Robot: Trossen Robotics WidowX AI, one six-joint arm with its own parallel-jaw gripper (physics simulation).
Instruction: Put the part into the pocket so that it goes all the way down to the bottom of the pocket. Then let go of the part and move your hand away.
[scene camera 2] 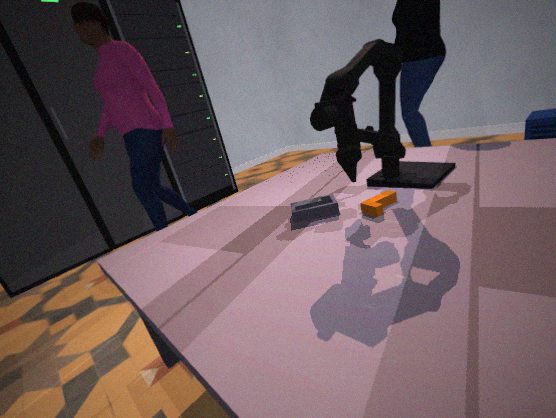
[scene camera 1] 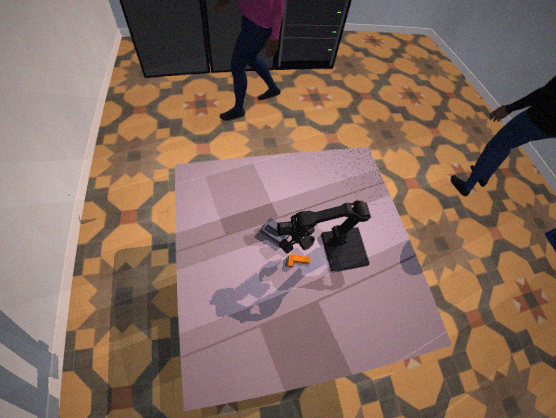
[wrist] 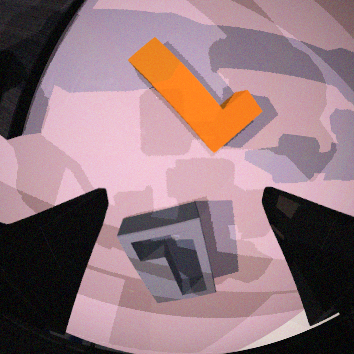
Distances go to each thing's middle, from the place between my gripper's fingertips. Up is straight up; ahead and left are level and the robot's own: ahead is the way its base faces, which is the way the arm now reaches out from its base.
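My gripper's 6 cm to the right of the orange L-shaped part (wrist: pixel 215 124), 1 cm past it and 8 cm above it. There's also a grey pocket block (wrist: pixel 167 248), and from my hand that's 13 cm to the right, 4 cm ahead and 8 cm below.
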